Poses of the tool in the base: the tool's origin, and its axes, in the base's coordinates. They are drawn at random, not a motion.
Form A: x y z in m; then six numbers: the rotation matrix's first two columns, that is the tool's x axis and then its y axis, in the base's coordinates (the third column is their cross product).
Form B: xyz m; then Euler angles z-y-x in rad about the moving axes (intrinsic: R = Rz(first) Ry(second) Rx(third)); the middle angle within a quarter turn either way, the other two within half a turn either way. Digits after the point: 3 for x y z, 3 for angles.
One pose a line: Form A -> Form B
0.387 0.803 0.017 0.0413 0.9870 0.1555 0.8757 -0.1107 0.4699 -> 0.387 0.803 0.017 1.529 -0.156 2.646
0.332 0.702 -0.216 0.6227 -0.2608 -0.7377 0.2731 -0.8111 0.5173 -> 0.332 0.702 -0.216 -0.397 0.830 2.269
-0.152 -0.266 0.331 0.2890 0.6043 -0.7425 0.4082 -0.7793 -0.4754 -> -0.152 -0.266 0.331 1.125 0.837 -2.353
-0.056 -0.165 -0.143 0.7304 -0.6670 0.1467 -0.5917 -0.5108 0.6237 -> -0.056 -0.165 -0.143 -0.740 -0.147 2.459
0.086 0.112 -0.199 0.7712 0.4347 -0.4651 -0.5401 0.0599 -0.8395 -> 0.086 0.112 -0.199 0.513 0.484 -1.248
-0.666 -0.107 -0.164 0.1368 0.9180 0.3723 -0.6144 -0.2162 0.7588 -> -0.666 -0.107 -0.164 1.423 -0.381 0.957
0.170 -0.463 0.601 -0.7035 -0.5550 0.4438 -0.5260 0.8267 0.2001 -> 0.170 -0.463 0.601 -2.474 -0.460 2.916
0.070 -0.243 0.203 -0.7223 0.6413 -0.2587 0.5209 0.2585 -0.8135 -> 0.070 -0.243 0.203 2.416 0.262 -2.140
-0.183 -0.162 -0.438 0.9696 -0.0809 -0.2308 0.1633 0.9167 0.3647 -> -0.183 -0.162 -0.438 -0.083 0.233 0.384
